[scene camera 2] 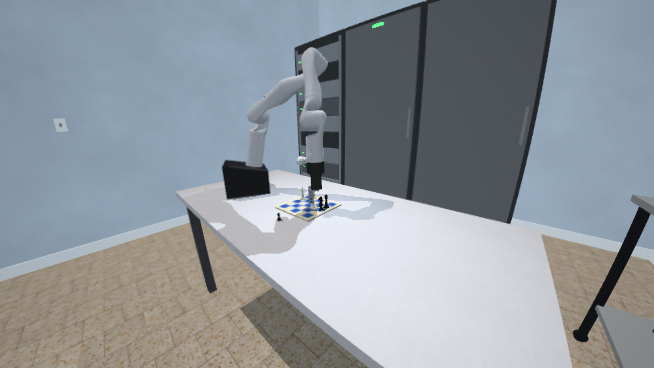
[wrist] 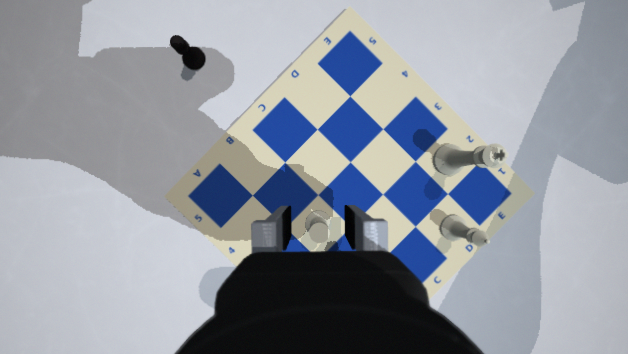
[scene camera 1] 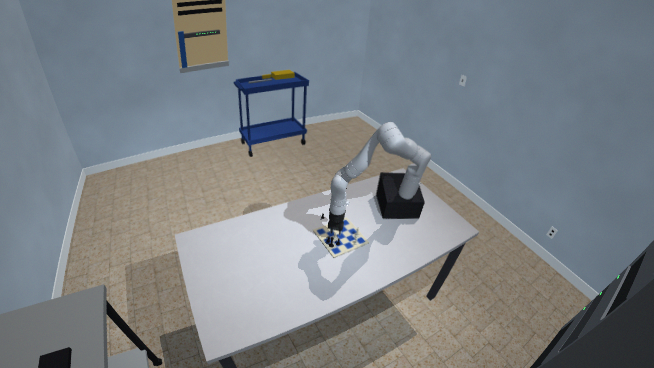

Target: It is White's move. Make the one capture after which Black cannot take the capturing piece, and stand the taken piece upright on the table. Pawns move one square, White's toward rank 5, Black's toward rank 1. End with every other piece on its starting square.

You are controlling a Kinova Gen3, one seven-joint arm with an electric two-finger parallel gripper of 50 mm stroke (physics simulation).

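Places are measured from the arm's base along level axes (x ahead, y left, z up), in metres.
Pixels of known places: gripper, fingertip midpoint: (scene camera 2: 311, 201) (wrist: 317, 220) (scene camera 1: 335, 233); arm's base, link origin: (scene camera 2: 253, 165) (scene camera 1: 406, 193).
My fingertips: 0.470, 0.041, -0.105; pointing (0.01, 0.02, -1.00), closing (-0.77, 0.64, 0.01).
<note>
Ahead of a thing's pixels: the offset from my fingertips to its top centre, as dx, dy, dz. Level surfaces: height alone.
My gripper (scene camera 1: 334, 237) (scene camera 2: 312, 196) (wrist: 317, 220) is open and low over the board, its fingers on either side of a white flat-topped piece @(+0.004, +0.007, +0.004) (wrist: 318, 229) on B3, with nothing gripped. The chequered board @(-0.031, +0.006, -0.029) (scene camera 1: 334, 256) (scene camera 2: 309, 218) (wrist: 350, 16) lies on the table. A white king @(-0.112, +0.036, +0.035) (scene camera 2: 302, 194) (wrist: 448, 159) stands on E2 and a smaller white piece @(-0.079, +0.082, +0.015) (wrist: 454, 227) on D1. Black pieces stand beside the fingers, one here @(+0.045, +0.048, +0.035) (scene camera 2: 326, 201) and another here @(+0.046, +0.016, +0.003) (scene camera 2: 321, 203); my gripper body hides their squares in the wrist view. A black pawn @(-0.005, -0.166, -0.003) (scene camera 1: 322, 216) (scene camera 2: 279, 217) (wrist: 193, 58) stands upright on the table, off the board.
The white table @(dz -0.035) (scene camera 1: 250, 290) (scene camera 2: 425, 270) carries the arm's black base (scene camera 1: 400, 202) (scene camera 2: 246, 181) behind the board. A blue cart (scene camera 1: 272, 131) stands away by the wall. Tall grey cabinets (scene camera 2: 382, 110) stand behind the table.
</note>
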